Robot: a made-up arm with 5 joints.
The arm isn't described. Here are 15 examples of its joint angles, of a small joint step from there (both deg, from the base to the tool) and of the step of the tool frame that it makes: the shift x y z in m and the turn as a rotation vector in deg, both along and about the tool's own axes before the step.
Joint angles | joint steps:
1: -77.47 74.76 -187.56 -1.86 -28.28 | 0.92 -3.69 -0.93 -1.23 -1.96
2: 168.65 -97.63 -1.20 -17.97 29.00 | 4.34 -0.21 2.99 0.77 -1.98
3: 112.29 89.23 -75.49 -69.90 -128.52 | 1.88 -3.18 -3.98 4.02 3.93
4: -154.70 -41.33 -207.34 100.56 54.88 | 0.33 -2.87 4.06 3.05 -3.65
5: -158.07 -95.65 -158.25 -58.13 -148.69 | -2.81 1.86 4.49 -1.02 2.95
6: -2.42 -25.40 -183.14 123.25 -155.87 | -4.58 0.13 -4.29 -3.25 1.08
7: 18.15 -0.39 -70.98 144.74 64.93 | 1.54 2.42 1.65 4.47 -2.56
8: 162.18 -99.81 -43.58 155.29 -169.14 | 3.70 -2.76 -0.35 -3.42 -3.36
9: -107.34 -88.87 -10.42 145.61 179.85 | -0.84 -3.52 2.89 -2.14 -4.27
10: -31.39 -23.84 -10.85 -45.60 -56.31 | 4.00 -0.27 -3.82 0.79 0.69
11: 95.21 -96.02 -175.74 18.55 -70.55 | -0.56 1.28 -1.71 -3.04 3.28
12: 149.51 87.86 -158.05 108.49 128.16 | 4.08 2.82 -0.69 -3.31 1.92
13: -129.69 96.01 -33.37 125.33 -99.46 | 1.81 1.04 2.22 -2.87 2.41
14: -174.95 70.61 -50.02 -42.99 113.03 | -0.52 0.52 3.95 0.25 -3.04
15: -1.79 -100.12 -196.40 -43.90 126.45 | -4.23 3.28 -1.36 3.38 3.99
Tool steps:
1: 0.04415 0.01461 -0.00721 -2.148 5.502 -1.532
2: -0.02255 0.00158 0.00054 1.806 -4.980 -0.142
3: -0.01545 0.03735 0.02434 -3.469 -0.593 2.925
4: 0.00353 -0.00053 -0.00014 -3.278 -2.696 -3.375
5: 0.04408 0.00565 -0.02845 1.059 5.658 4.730
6: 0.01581 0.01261 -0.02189 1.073 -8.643 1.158
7: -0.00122 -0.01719 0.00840 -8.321 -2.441 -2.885
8: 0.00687 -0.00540 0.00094 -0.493 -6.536 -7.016
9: -0.00792 -0.00108 0.00717 -0.483 -2.792 -3.674
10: 0.02885 0.00866 0.00720 -0.517 5.129 0.129
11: 0.00603 -0.00095 -0.00358 -3.043 1.753 3.134
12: -0.03752 0.01473 0.01993 2.489 1.192 -1.308
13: -0.00504 0.01295 0.00915 0.349 0.310 4.202
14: 0.01265 0.02462 -0.00765 -4.326 1.897 -2.550
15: -0.01663 0.03498 -0.01392 -5.148 2.041 7.904
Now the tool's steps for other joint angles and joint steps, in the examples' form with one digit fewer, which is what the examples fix.
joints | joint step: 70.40 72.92 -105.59 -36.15 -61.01 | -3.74 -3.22 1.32 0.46 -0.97
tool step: -0.0201 0.0365 -0.0044 -2.94 -2.39 0.34
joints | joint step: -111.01 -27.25 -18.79 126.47 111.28 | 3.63 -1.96 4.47 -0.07 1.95
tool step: -0.0115 -0.0049 0.0196 -0.90 4.25 1.42
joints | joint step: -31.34 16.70 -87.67 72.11 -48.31 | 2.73 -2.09 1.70 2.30 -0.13
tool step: 0.0100 -0.0223 -0.0040 1.36 -1.34 -2.86
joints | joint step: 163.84 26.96 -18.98 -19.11 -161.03 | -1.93 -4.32 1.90 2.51 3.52
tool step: -0.0043 -0.0066 -0.0109 0.38 -0.05 5.41
